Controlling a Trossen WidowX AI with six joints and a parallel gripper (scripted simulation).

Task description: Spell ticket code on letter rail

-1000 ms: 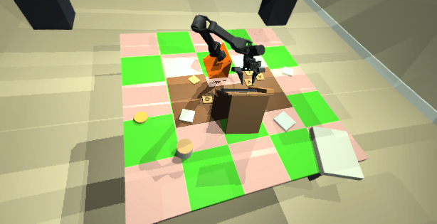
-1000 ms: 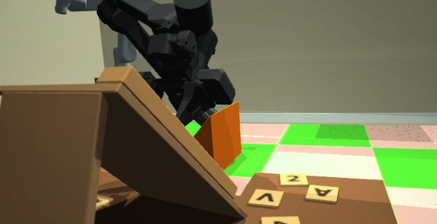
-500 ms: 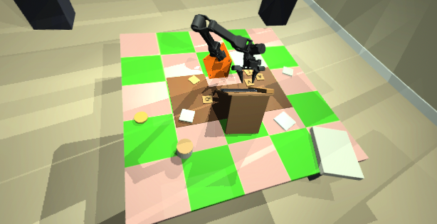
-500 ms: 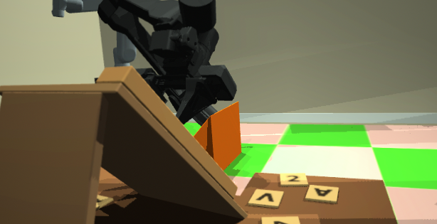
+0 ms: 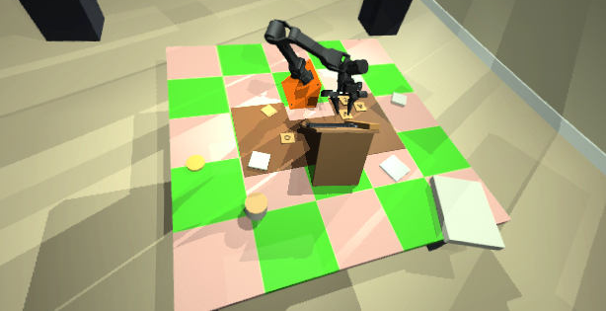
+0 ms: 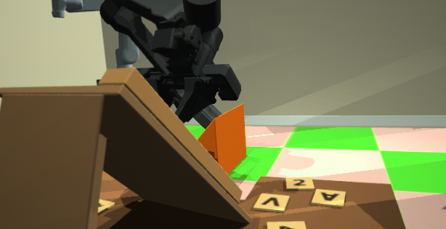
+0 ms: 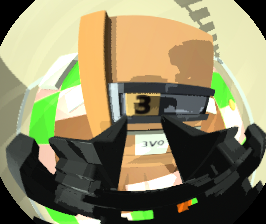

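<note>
The tan tile is 3 cm below my gripper tip, 3 cm ahead of it and 1 cm to the right of it. Round my gripper tip: ticket (10 cm below, 4 cm behind, 3 cm to the right); white slab (44 cm ahead, 42 cm to the left, 16 cm below).
</note>
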